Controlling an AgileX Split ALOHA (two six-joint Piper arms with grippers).
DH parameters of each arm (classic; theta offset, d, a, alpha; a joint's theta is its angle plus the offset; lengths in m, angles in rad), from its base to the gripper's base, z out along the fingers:
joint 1: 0 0.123 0 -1.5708
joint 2: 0.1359 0 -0.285 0
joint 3: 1.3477 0 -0.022 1.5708
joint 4: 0 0.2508 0 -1.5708
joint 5: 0 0 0.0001 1.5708
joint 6: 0 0.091 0 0
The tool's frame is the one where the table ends.
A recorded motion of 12 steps. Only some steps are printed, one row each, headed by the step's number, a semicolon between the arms.
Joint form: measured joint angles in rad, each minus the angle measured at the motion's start. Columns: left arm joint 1, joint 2, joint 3, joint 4, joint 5, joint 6; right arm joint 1, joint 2, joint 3, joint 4, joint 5, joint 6.
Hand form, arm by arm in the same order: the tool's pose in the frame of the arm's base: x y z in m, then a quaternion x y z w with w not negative. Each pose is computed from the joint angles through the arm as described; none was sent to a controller.
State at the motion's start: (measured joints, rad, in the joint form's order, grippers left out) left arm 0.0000 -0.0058 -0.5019 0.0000 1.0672 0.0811; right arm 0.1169 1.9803 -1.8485 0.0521 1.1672 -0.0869
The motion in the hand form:
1: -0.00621 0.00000 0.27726 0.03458 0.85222 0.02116 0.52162; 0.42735 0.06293 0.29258 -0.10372 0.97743 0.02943 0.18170
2: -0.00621 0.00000 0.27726 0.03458 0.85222 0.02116 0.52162; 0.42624 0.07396 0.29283 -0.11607 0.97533 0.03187 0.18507
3: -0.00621 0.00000 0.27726 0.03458 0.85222 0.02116 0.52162; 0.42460 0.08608 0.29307 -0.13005 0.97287 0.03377 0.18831
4: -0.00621 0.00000 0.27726 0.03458 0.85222 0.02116 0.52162; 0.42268 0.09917 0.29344 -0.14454 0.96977 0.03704 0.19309
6: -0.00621 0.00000 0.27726 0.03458 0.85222 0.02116 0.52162; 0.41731 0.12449 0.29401 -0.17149 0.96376 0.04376 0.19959
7: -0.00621 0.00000 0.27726 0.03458 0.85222 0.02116 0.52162; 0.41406 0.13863 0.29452 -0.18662 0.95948 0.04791 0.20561
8: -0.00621 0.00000 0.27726 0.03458 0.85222 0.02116 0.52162; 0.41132 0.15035 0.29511 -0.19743 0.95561 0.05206 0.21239
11: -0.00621 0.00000 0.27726 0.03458 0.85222 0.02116 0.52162; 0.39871 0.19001 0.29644 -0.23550 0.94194 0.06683 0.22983
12: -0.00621 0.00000 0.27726 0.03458 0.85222 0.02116 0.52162; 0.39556 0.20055 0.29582 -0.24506 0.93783 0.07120 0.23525
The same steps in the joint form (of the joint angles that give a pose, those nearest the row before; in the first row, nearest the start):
1: 0.0000 0.0000 0.0000 0.0000 0.0000 0.0000; 0.0194 0.0000 0.0000 -0.0009 -0.0079 0.0000
2: 0.0000 0.0000 0.0000 0.0000 0.0000 0.0000; 0.0451 0.0000 0.0000 -0.0009 -0.0156 0.0000
3: 0.0000 0.0000 0.0000 0.0000 0.0000 0.0000; 0.0737 0.0000 0.0000 -0.0028 -0.0231 0.0000
4: 0.0000 0.0000 0.0000 0.0000 0.0000 0.0000; 0.1042 0.0000 0.0000 -0.0026 -0.0339 0.0000
6: 0.0000 0.0000 0.0000 0.0000 0.0000 0.0000; 0.1637 0.0000 0.0000 -0.0026 -0.0498 0.0029
7: 0.0000 0.0000 0.0000 0.0000 0.0000 0.0000; 0.1970 0.0000 0.0000 -0.0026 -0.0638 0.0038
8: 0.0000 0.0000 0.0000 0.0000 0.0000 0.0000; 0.2244 0.0000 0.0000 -0.0026 -0.0794 0.0076
11: 0.0000 0.0000 0.0000 0.0000 0.0000 0.0000; 0.3190 0.0010 0.0000 -0.0026 -0.1231 0.0185
12: 0.0000 0.0000 0.0000 0.0000 0.0000 0.0000; 0.3436 0.0039 0.0000 -0.0026 -0.1394 0.0214

